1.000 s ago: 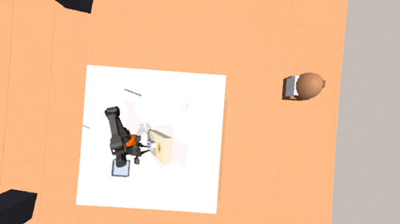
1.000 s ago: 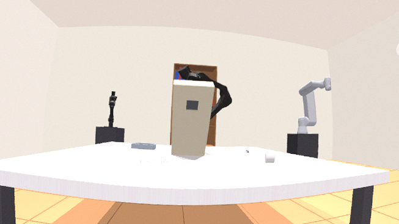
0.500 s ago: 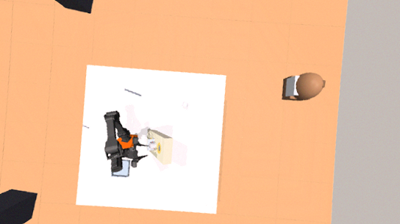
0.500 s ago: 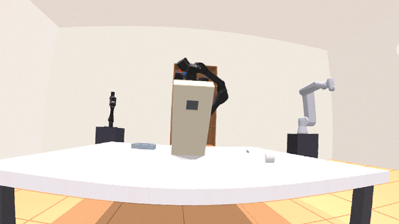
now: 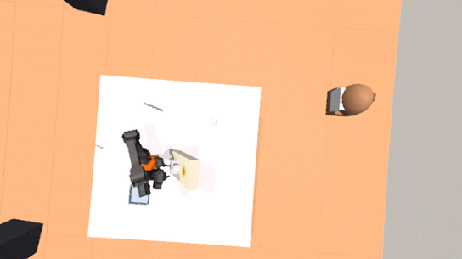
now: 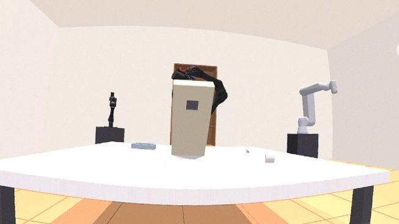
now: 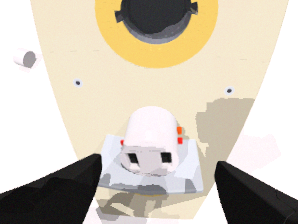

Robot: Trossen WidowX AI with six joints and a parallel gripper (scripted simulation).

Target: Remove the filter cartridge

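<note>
The white round filter cartridge lies 50 mm below my gripper tip, 20 mm ahead of it and 10 mm to the left of it. The rest, counted from my gripper tip: small white cylinder: 380 mm to the left, 240 mm below, 190 mm ahead; grey square tray: 310 mm to the right, 280 mm behind, 260 mm below.
</note>
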